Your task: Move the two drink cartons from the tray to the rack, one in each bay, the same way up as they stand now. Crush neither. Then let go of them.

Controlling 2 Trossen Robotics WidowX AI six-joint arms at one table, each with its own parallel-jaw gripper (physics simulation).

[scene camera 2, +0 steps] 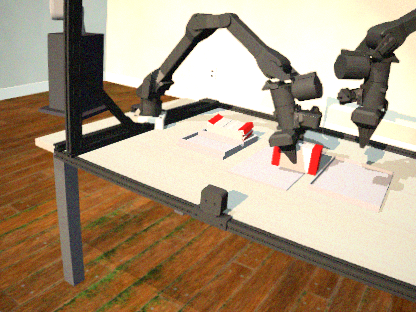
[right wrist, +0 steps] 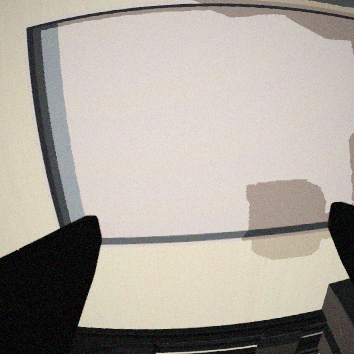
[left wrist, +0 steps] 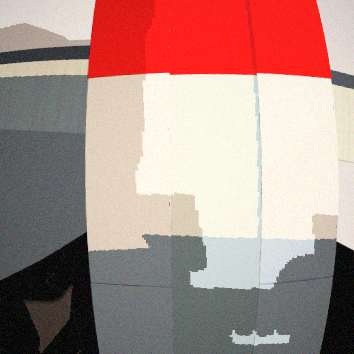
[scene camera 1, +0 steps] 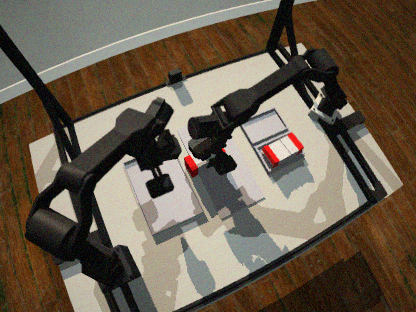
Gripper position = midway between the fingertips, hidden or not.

My right gripper (scene camera 2: 365, 143) is open, with nothing in its grasp. I also see my left gripper (scene camera 2: 297, 160), a pale mat (scene camera 1: 233, 191) and a grey tray (scene camera 2: 353, 182).
My left gripper is seen too in the left wrist view (left wrist: 203, 225) and in scene camera 1 (scene camera 1: 203, 161). My right gripper is seen too in the right wrist view (right wrist: 218, 222) and in scene camera 1 (scene camera 1: 153, 173). The pale mat also shows in the left wrist view (left wrist: 50, 211).
